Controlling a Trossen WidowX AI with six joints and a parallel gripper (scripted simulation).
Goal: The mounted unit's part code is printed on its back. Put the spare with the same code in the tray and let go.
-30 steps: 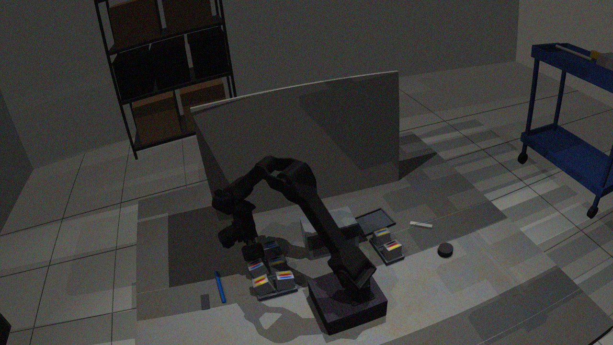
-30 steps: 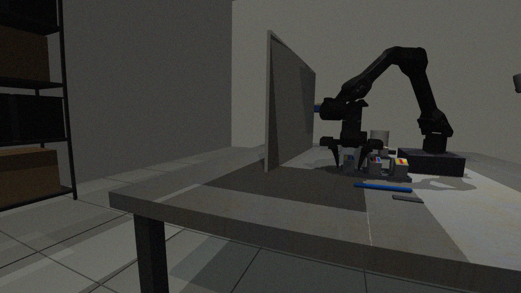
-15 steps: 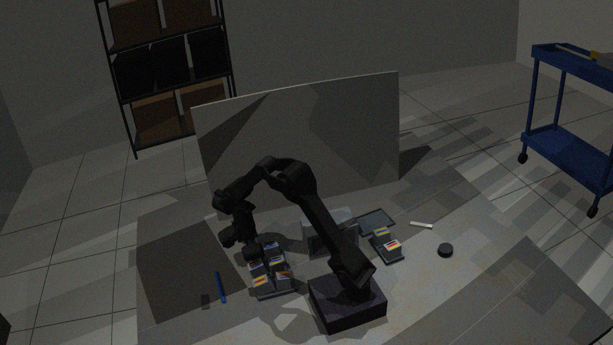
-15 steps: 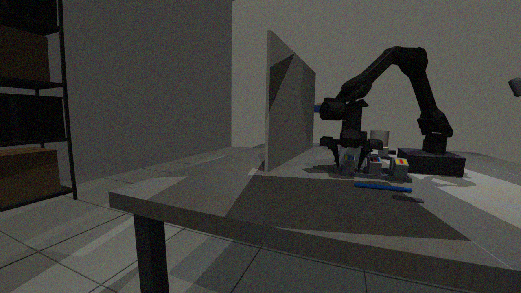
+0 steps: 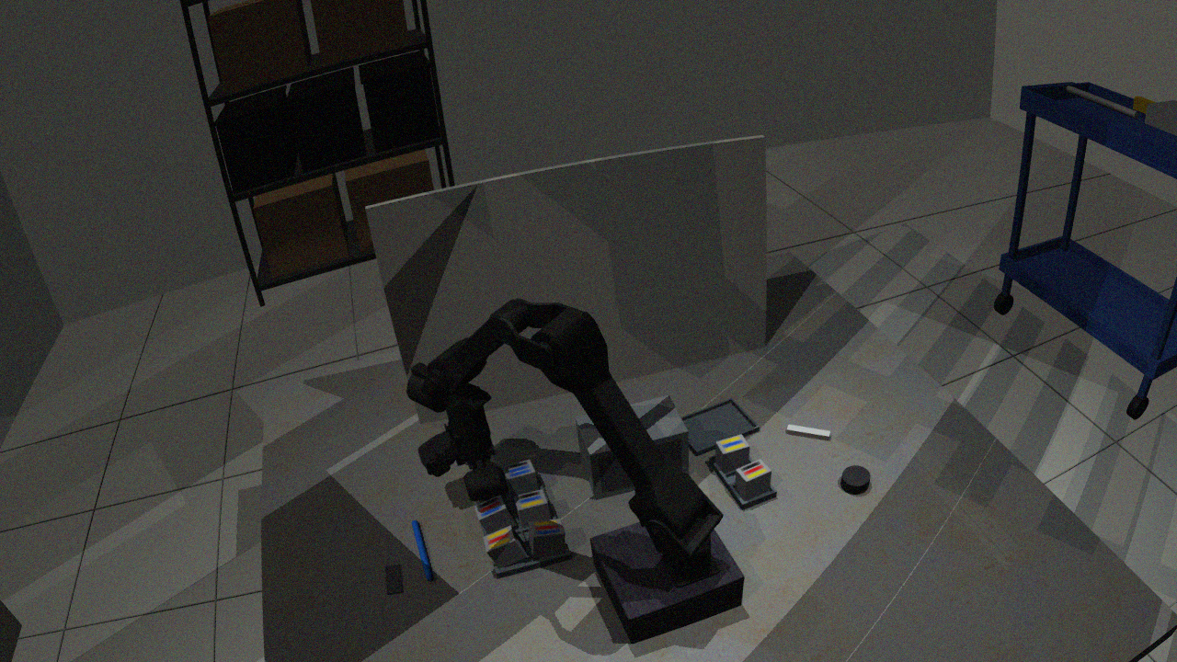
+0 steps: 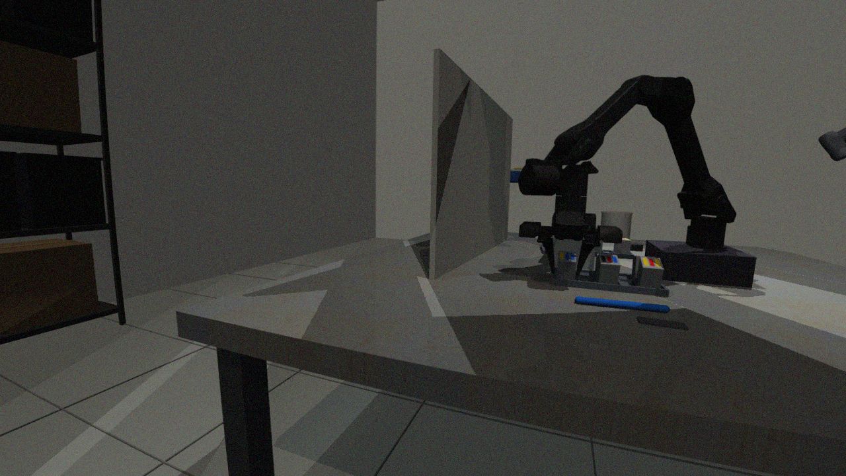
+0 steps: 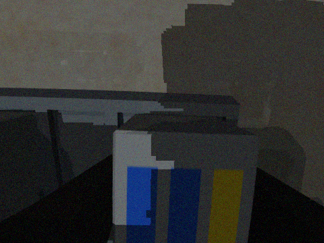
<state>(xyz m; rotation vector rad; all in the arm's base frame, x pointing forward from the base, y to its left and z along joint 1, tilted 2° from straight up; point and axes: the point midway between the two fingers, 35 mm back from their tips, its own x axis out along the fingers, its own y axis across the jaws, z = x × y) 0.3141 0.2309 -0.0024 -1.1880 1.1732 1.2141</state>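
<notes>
Right now the flat dark tray is 420 mm to the right of my gripper tip, 20 mm ahead of it and 10 mm below it. The rest, counted from my gripper tip: dark rack (80 mm behind, 30 mm to the right, 10 mm below); blue pen (130 mm to the left, 80 mm behind, 10 mm below); grey box (240 mm to the right, 30 mm above, 20 mm behind).
</notes>
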